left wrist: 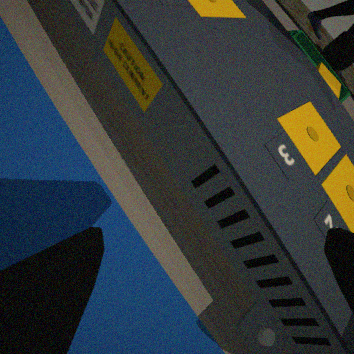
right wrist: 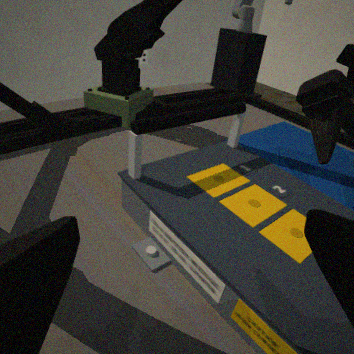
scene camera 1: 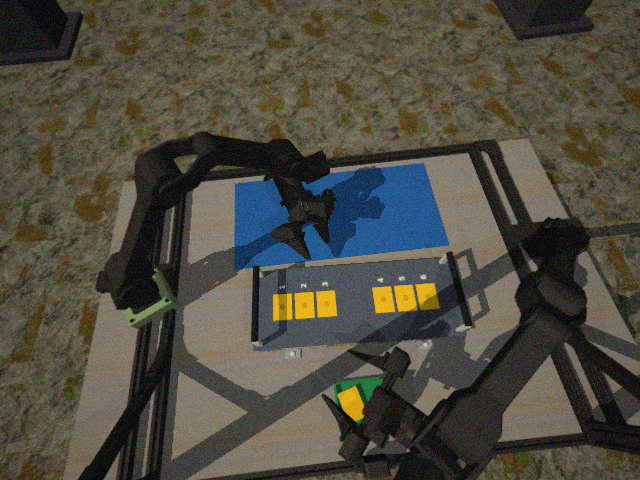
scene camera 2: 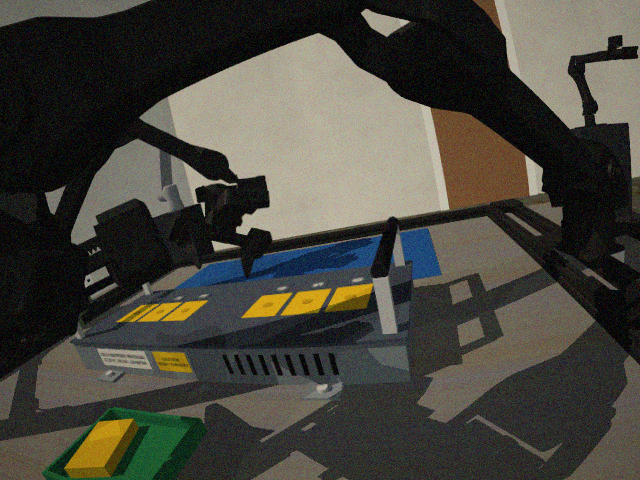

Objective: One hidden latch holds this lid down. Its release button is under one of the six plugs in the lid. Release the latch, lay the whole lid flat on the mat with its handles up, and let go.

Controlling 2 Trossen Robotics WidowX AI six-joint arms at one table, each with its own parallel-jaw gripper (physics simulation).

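Places are measured from the left arm's base along level axes (x right, y back, z down), in millimetres.
Pixels of known places: left gripper, between the fingertips: (left wrist: 215, 239) (right wrist: 343, 181) (scene camera 1: 318, 251) (scene camera 2: 224, 272); right gripper, between the fingertips: (right wrist: 193, 225) (scene camera 1: 335, 372); left arm's base, origin of its link: (right wrist: 119, 89) (scene camera 1: 143, 295); right arm's base, origin of its link: (scene camera 1: 539, 250) (scene camera 2: 589, 249).
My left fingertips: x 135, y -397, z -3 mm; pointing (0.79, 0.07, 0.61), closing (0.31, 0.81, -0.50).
Ahead of a thing's pixels: the offset from my left fingertips to its middle. "pt": to the spot under its first point. Level surfaces: height alone.
The dark grey lid (scene camera 1: 355, 302) (scene camera 2: 217, 316) (left wrist: 200, 75) (right wrist: 210, 240) lies on its case, handles up. Six yellow plugs sit in it in two groups of three; plug 3 @(dx +115, dy +56, dz +6 mm) (scene camera 1: 326, 303) (left wrist: 311, 137) and plug 4 @(dx +180, dy -58, dz +6 mm) (scene camera 1: 383, 299) are the inner ones. One handle @(pt dx +48, dy +188, dz -55 mm) (scene camera 1: 255, 304) (right wrist: 190, 117) stands at the plug 1 end, another handle (scene camera 1: 459, 289) (scene camera 2: 385, 248) at the plug 6 end. My left gripper (scene camera 1: 318, 251) (scene camera 2: 224, 271) (left wrist: 215, 239) is open and empty above the mat's edge, beside the case. My right gripper (scene camera 1: 336, 373) (right wrist: 193, 225) is open and empty on the case's opposite side.
The blue mat @(dz +54 mm) (scene camera 1: 413, 196) (scene camera 2: 421, 253) (left wrist: 50, 125) lies behind the case in scene camera 1. A green tray @(dx +326, dy +100, dz +47 mm) (scene camera 1: 370, 384) (scene camera 2: 155, 449) holding a yellow block @(dx +314, dy +124, dz +45 mm) (scene camera 1: 351, 404) (scene camera 2: 103, 446) is near my right gripper. Small metal tabs @(pt dx +159, dy +175, dz +47 mm) (scene camera 1: 293, 353) (right wrist: 151, 252) stick out at the case's base.
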